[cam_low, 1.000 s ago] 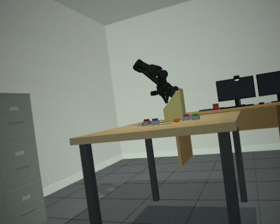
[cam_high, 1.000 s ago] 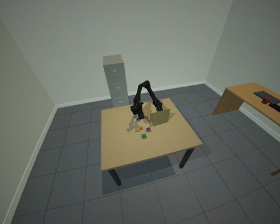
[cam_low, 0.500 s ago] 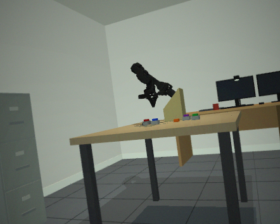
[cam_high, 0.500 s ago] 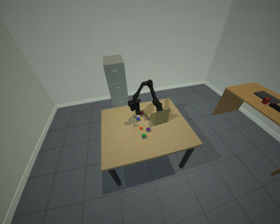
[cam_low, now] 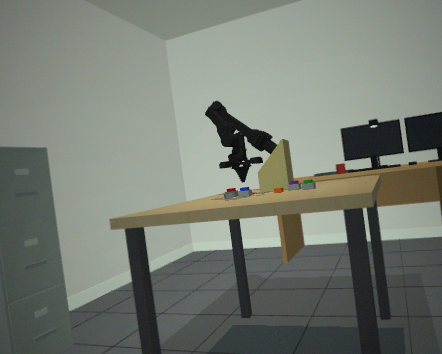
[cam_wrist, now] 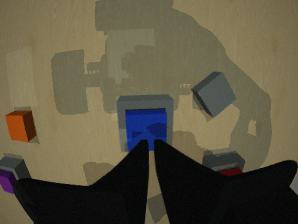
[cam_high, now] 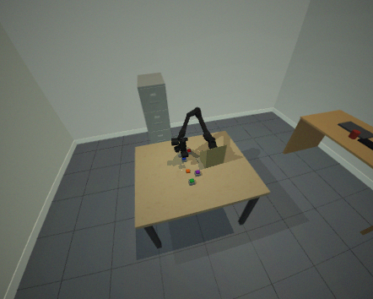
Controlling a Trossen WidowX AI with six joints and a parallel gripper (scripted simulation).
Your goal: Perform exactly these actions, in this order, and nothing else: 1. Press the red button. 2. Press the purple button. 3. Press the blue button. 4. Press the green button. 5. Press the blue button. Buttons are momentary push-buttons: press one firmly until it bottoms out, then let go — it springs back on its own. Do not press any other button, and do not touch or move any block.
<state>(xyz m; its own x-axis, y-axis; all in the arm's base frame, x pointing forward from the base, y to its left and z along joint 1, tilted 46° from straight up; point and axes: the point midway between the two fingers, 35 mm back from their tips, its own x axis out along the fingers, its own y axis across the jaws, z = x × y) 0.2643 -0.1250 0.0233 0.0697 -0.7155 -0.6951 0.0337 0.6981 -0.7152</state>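
Now: gripper tip 3 cm above the blue button. Also, from my gripper tip: grey block (2 cm ahead, 7 cm to the right, 5 cm below); green button (28 cm to the left, 3 cm below); purple button (8 cm behind, 21 cm to the left, 3 cm below).
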